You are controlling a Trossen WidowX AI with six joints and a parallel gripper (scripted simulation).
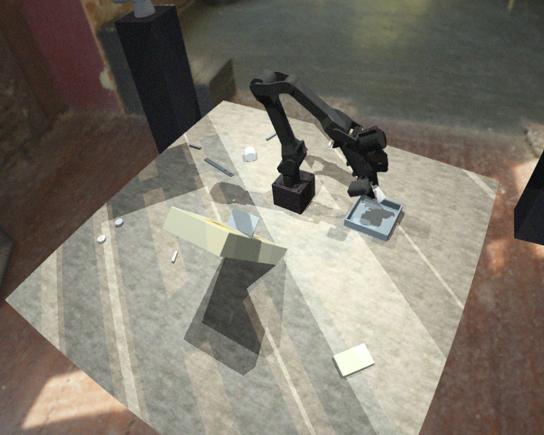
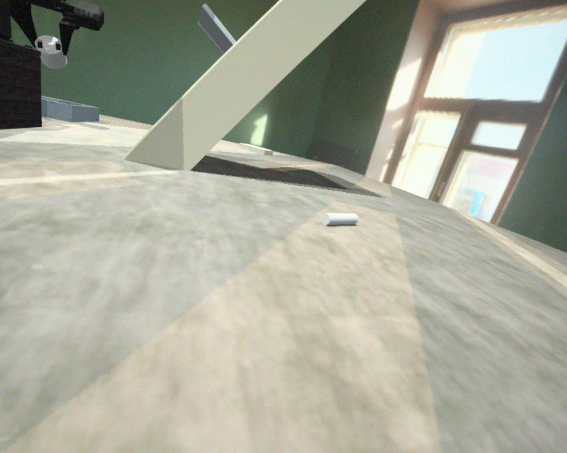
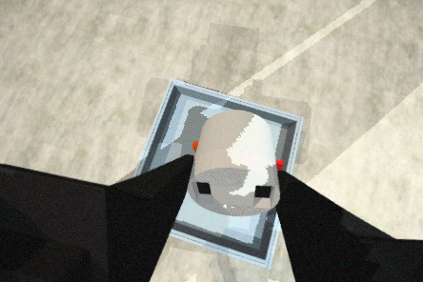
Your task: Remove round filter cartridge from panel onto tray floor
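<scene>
Right now my gripper tip is right at the round white filter cartridge. The rest, counted from my gripper tip: cream service panel (33 cm to the right, 33 cm ahead, 4 cm above); then tray (12 cm below, 1 cm behind).
</scene>
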